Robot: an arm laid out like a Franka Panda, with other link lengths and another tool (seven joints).
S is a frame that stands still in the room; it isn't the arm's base.
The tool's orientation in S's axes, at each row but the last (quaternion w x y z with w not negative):
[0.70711 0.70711 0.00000 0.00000]
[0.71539 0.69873 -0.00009 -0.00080]
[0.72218 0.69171 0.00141 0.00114]
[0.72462 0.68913 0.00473 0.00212]
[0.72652 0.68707 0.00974 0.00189]
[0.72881 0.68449 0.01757 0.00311]
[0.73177 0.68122 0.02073 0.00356]
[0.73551 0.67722 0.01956 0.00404]
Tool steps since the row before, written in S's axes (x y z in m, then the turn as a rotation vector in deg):
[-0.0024 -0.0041 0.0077 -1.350 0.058 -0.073]
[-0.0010 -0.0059 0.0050 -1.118 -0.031 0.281]
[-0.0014 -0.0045 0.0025 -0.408 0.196 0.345]
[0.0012 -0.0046 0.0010 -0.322 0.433 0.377]
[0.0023 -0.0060 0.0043 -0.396 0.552 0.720]
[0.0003 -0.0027 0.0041 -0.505 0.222 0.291]
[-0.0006 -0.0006 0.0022 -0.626 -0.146 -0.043]
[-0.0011 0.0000 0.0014 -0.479 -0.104 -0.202]
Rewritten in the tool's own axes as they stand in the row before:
[-0.0024 0.0077 0.0041 -1.350 -0.073 -0.058]
[-0.0010 0.0049 0.0060 -1.118 0.279 0.039]
[-0.0014 0.0023 0.0046 -0.407 0.353 -0.182]
[0.0012 0.0008 0.0047 -0.319 0.397 -0.417]
[0.0022 0.0040 0.0063 -0.395 0.745 -0.518]
[0.0001 0.0039 0.0030 -0.505 0.294 -0.218]
[-0.0007 0.0021 0.0007 -0.629 -0.068 0.120]
[-0.0011 0.0014 0.0001 -0.477 -0.220 0.071]

